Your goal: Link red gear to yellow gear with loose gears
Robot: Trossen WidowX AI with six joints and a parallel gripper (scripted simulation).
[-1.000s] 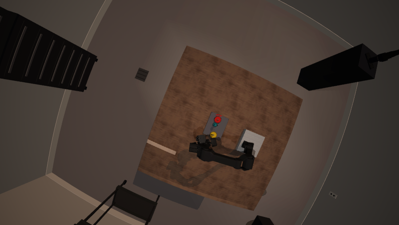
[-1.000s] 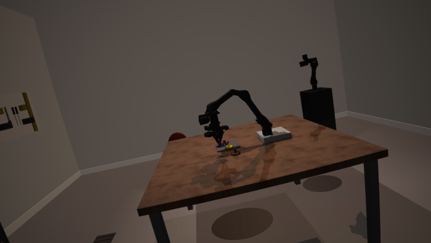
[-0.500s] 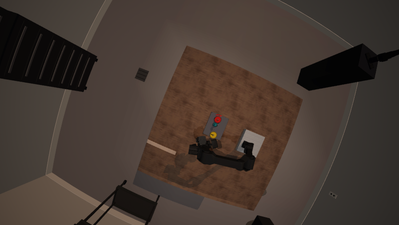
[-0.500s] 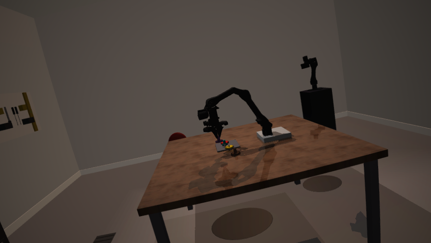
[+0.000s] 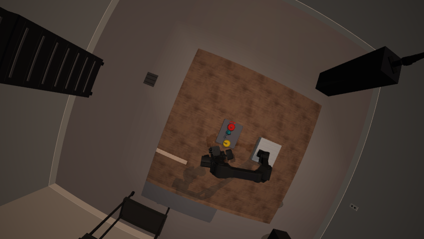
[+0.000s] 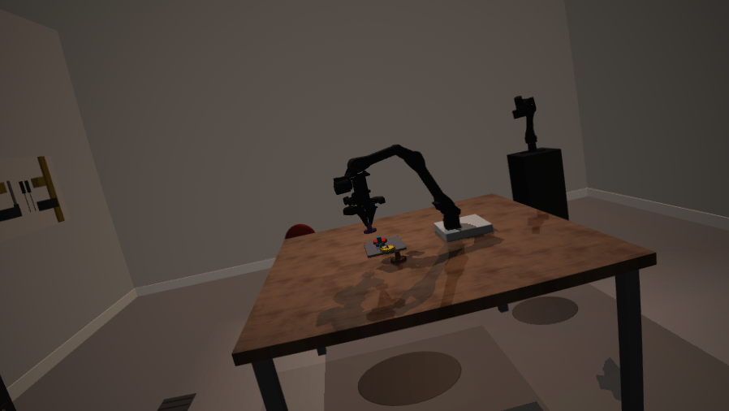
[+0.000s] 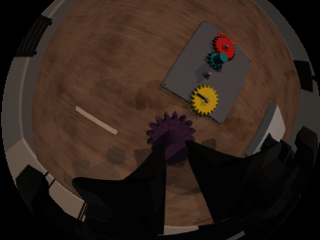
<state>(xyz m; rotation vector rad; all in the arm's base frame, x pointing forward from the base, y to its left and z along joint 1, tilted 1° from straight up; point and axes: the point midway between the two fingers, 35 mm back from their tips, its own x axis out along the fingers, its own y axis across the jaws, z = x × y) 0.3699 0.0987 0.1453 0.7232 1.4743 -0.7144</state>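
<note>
My gripper tip is 160 mm to the left of the teal gear, 120 mm above it and 40 mm past it. Round my gripper tip: purple gear: 10 mm below; then yellow gear: 130 mm below, 70 mm to the right, 60 mm behind; then brown gear: 130 mm below, 90 mm behind, 80 mm to the left.
</note>
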